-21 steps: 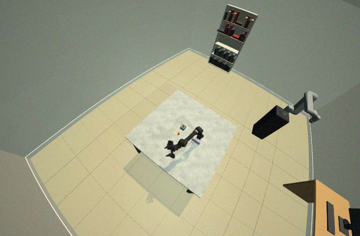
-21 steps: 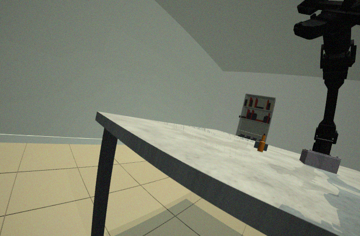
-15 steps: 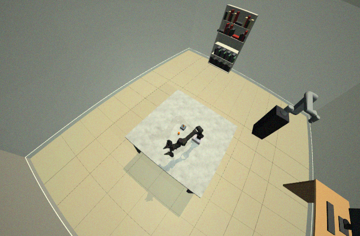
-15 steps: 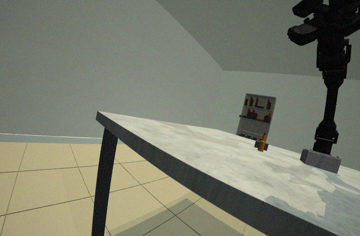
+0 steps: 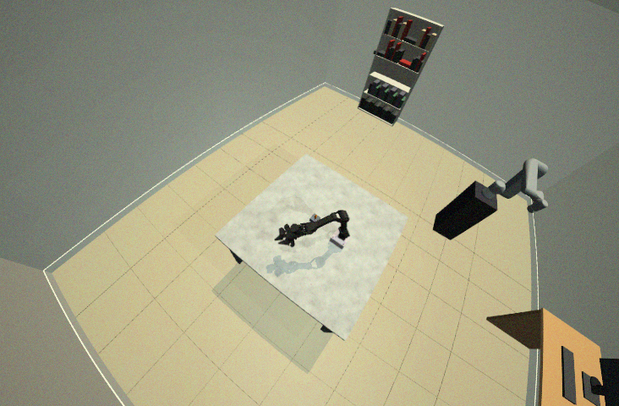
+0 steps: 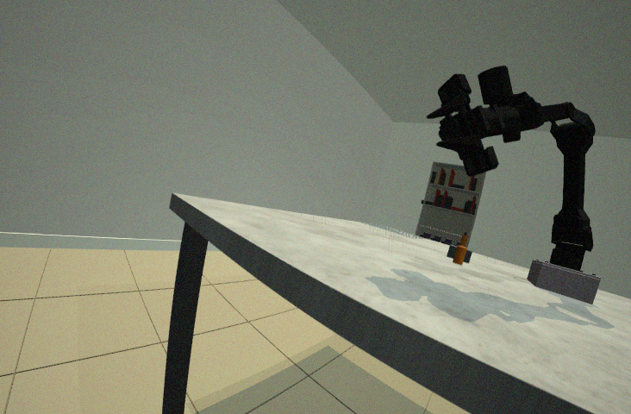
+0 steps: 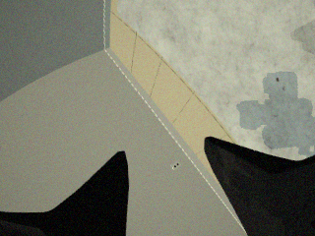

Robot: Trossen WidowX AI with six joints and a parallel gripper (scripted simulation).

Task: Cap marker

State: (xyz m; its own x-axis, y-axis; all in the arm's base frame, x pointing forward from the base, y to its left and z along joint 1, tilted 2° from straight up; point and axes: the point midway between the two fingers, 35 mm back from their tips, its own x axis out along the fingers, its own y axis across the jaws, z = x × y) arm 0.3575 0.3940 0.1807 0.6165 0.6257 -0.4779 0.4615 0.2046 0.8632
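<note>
Right now my gripper tip is 310 mm to the left of the orange cap, 220 mm above it and 100 mm past it. Also, from my gripper tip: holder block 440 mm to the right, 230 mm below, 100 mm behind.
</note>
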